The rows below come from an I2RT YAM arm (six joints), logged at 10 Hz.
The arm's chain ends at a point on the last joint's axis. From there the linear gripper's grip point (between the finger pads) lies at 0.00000 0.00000 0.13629 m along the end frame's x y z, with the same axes.
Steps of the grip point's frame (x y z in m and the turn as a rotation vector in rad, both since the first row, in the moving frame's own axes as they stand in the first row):
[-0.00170 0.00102 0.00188 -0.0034 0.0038 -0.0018]
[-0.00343 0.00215 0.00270 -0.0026 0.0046 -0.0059]
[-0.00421 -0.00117 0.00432 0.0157 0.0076 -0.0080]
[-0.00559 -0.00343 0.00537 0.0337 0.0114 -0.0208]
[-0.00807 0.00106 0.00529 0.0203 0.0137 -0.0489]
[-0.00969 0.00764 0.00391 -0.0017 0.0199 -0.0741]
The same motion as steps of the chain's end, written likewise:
[-0.00222 0.00056 0.00188 -0.0034 0.0038 -0.0018]
[-0.00406 0.00180 0.00270 -0.0026 0.0046 -0.0059]
[-0.00524 0.00097 0.00434 0.0157 0.0076 -0.0080]
[-0.00710 0.00118 0.00546 0.0337 0.0114 -0.0208]
[-0.00987 0.00387 0.00533 0.0203 0.0137 -0.0489]
[-0.01241 0.00751 0.00394 -0.0017 0.0199 -0.0741]

